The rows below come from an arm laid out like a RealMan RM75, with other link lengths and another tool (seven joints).
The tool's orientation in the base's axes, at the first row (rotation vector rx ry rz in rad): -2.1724 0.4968 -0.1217
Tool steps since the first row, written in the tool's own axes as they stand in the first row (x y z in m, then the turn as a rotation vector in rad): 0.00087 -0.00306 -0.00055 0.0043 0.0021 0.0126; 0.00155 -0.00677 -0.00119 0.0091 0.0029 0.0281; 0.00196 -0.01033 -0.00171 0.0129 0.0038 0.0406; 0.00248 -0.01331 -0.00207 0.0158 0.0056 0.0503; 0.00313 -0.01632 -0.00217 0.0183 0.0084 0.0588; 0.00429 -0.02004 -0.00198 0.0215 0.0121 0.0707; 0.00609 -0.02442 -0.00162 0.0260 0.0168 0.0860; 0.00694 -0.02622 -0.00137 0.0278 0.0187 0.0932; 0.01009 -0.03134 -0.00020 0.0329 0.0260 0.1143; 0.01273 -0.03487 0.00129 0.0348 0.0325 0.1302; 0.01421 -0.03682 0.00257 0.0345 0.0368 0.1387
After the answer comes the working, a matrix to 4 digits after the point.
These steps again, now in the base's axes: 0.00159 0.00088 0.00267 0.0066 0.0066 -0.0097; 0.00318 0.00211 0.00592 0.0148 0.0159 -0.0202; 0.00451 0.00347 0.00900 0.0213 0.0233 -0.0289; 0.00581 0.00458 0.01153 0.0259 0.0285 -0.0365; 0.00730 0.00586 0.01390 0.0295 0.0324 -0.0441; 0.00955 0.00753 0.01661 0.0344 0.0380 -0.0545; 0.01264 0.00943 0.01968 0.0411 0.0452 -0.0680; 0.01403 0.01025 0.02087 0.0441 0.0489 -0.0740; 0.01879 0.01262 0.02391 0.0520 0.0588 -0.0931; 0.02268 0.01458 0.02554 0.0559 0.0665 -0.1080; 0.02497 0.01600 0.02617 0.0565 0.0707 -0.1166
The tool's axes in the first row as the columns of a matrix, in the base's axes (rounded; the answer above uses it unrounded):
0.9152 -0.3067 0.2614
-0.3927 -0.5339 0.7488
-0.0901 -0.7880 -0.6091

